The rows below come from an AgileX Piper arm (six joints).
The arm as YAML. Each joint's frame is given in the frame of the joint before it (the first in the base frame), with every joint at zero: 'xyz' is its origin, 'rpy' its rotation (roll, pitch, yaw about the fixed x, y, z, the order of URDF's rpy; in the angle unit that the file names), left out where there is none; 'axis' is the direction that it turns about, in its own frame. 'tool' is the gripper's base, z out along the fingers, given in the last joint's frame.
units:
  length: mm
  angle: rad
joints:
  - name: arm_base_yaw
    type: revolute
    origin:
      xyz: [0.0, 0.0, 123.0]
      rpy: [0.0, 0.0, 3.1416]
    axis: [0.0, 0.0, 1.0]
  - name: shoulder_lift
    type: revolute
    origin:
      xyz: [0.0, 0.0, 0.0]
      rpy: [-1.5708, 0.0, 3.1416]
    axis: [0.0, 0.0, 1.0]
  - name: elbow
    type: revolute
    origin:
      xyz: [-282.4, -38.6, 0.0]
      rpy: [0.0, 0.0, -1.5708]
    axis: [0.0, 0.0, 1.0]
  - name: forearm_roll
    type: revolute
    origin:
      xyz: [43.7, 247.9, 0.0]
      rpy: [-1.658, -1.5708, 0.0]
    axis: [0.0, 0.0, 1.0]
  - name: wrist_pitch
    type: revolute
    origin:
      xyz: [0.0, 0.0, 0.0]
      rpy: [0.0, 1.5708, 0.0]
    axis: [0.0, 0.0, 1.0]
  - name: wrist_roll
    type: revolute
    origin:
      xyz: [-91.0, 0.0, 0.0]
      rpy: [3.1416, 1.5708, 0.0]
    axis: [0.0, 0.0, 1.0]
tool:
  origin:
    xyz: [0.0, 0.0, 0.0]
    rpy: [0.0, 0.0, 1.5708]
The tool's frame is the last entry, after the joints.
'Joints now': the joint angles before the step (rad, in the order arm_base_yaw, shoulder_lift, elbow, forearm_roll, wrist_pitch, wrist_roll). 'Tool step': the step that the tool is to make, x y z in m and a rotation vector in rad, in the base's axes. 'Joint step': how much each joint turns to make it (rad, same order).
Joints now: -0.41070 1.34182 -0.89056 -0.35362 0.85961 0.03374
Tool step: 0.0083 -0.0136 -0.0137 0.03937 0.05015 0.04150
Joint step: -0.05041 0.07542 -0.02276 0.05656 -0.01997 -0.11823
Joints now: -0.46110 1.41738 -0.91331 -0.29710 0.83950 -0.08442
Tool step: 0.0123 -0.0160 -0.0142 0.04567 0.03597 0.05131
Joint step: -0.04856 0.09211 -0.04317 0.06872 -0.02201 -0.13306
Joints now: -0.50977 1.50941 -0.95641 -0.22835 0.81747 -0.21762
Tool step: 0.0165 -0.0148 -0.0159 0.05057 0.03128 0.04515
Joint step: -0.03021 0.10636 -0.06157 0.06485 -0.00802 -0.10968
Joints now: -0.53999 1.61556 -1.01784 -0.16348 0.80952 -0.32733
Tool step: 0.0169 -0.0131 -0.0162 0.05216 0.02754 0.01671
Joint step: -0.01825 0.10569 -0.07100 0.05290 0.00968 -0.06481
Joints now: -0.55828 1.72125 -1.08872 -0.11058 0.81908 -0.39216
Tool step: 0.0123 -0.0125 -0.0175 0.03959 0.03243 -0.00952
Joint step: -0.01645 0.09464 -0.05999 0.02433 0.01249 -0.02136
